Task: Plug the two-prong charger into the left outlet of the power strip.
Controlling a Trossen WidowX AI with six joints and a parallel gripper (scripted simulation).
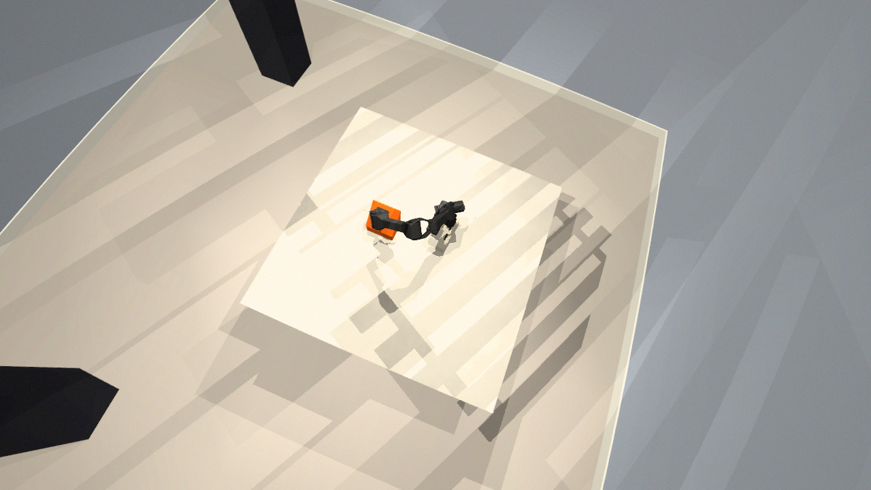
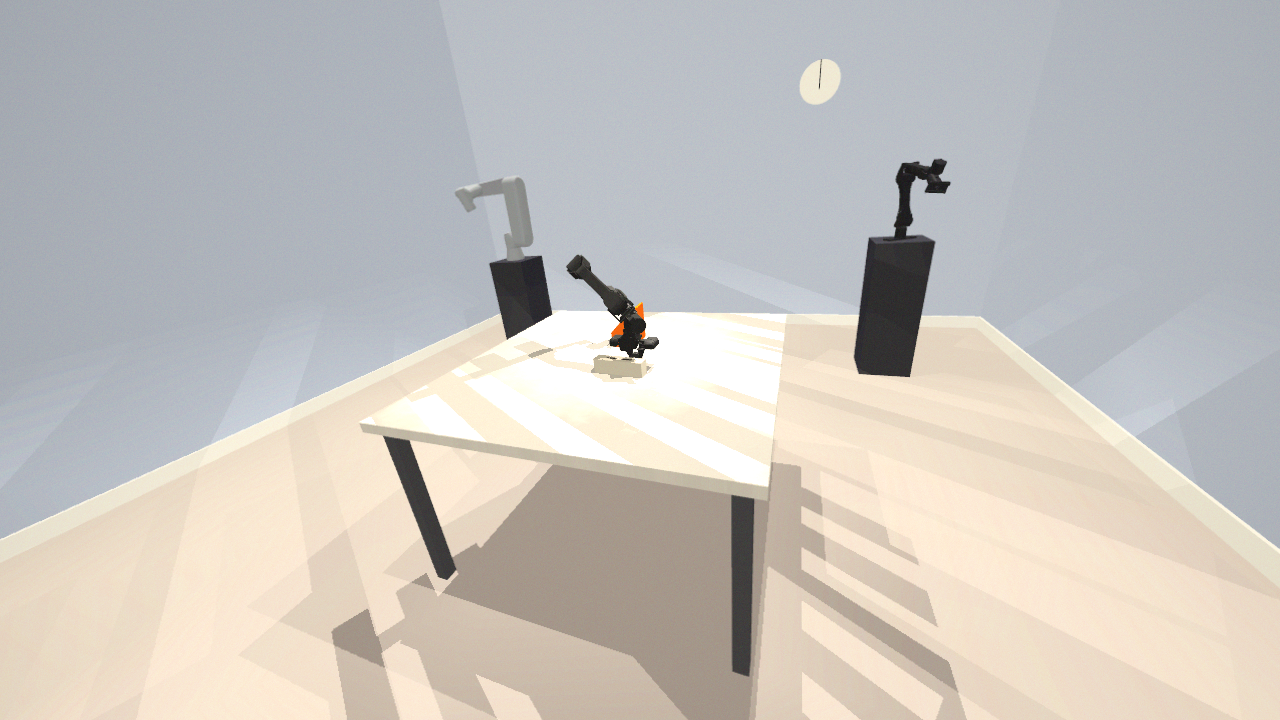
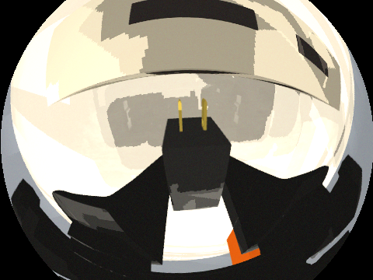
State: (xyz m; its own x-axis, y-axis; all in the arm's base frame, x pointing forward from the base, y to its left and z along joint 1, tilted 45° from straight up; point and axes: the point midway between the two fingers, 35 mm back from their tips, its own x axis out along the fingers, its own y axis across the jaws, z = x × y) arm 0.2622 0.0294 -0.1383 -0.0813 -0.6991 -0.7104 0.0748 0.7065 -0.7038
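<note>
Now: gripper tip 2 cm short of the black two-prong charger and 1 cm below it.
</note>
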